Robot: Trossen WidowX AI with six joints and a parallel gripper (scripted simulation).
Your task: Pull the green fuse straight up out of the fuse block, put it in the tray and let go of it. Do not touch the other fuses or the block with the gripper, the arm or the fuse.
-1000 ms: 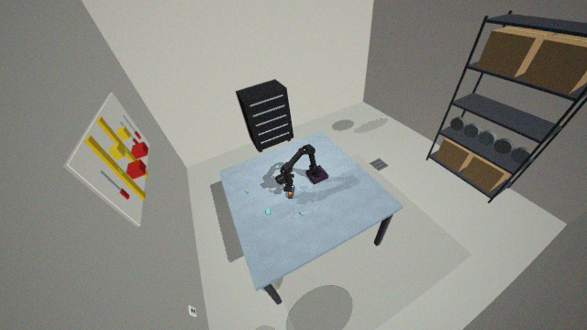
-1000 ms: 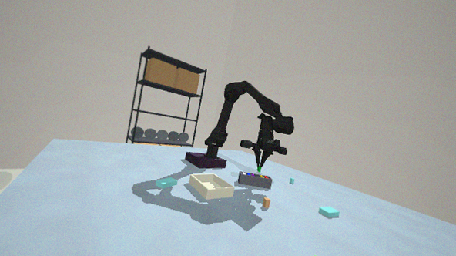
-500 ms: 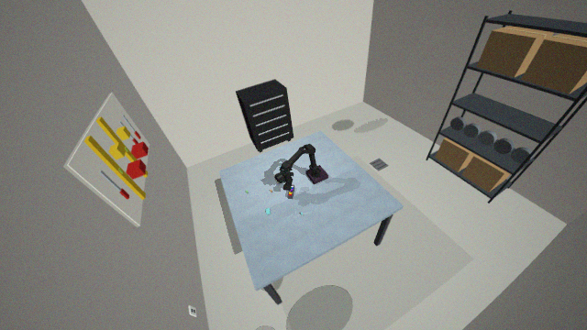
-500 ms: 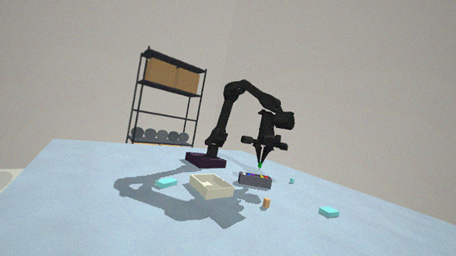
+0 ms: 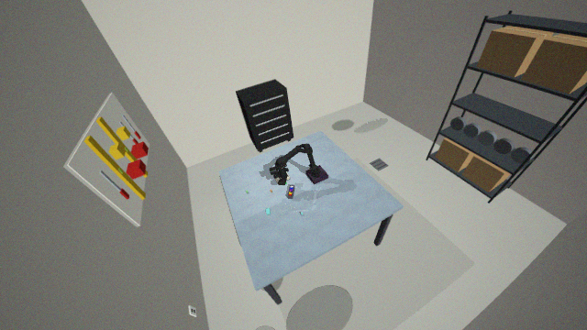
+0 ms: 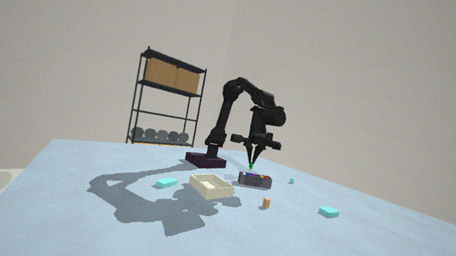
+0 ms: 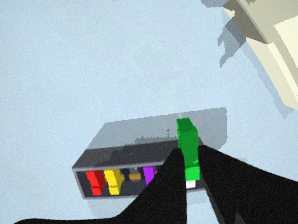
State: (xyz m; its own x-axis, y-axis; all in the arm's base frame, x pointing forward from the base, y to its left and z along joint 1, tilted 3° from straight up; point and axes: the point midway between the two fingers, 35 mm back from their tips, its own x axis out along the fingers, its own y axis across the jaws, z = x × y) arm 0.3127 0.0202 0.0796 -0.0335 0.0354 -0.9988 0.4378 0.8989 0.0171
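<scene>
Right now my gripper tip is 160 mm to the left of the cream tray and 90 mm above it. From my gripper tip the other things lie so: green fuse 10 mm below; white fuse 50 mm behind, 20 mm to the left, 70 mm below; blue fuse 40 mm behind, 40 mm to the left, 70 mm below.
</scene>
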